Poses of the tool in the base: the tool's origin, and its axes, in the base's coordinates. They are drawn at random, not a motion.
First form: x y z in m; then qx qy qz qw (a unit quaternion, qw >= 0).
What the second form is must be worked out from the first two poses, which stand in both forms.
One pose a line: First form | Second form
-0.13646 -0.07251 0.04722 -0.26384 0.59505 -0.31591 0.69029 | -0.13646 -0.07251 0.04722 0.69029 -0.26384 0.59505 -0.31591
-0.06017 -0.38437 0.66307 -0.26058 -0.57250 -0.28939 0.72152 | -0.06017 -0.38437 0.66307 0.72152 -0.26058 -0.57250 -0.28939
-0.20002 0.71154 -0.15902 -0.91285 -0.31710 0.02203 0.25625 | -0.20002 0.71154 -0.15902 0.25625 -0.91285 -0.31710 0.02203
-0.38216 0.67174 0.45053 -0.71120 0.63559 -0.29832 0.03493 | -0.38216 0.67174 0.45053 0.03493 -0.71120 0.63559 -0.29832
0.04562 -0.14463 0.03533 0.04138 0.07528 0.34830 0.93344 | 0.04562 -0.14463 0.03533 0.93344 0.04138 0.07528 0.34830
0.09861 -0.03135 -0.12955 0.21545 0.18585 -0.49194 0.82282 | 0.09861 -0.03135 -0.12955 0.82282 0.21545 0.18585 -0.49194
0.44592 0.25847 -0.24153 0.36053 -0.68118 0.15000 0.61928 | 0.44592 0.25847 -0.24153 0.61928 0.36053 -0.68118 0.15000
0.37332 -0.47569 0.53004 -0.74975 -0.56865 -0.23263 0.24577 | 0.37332 -0.47569 0.53004 0.24577 -0.74975 -0.56865 -0.23263
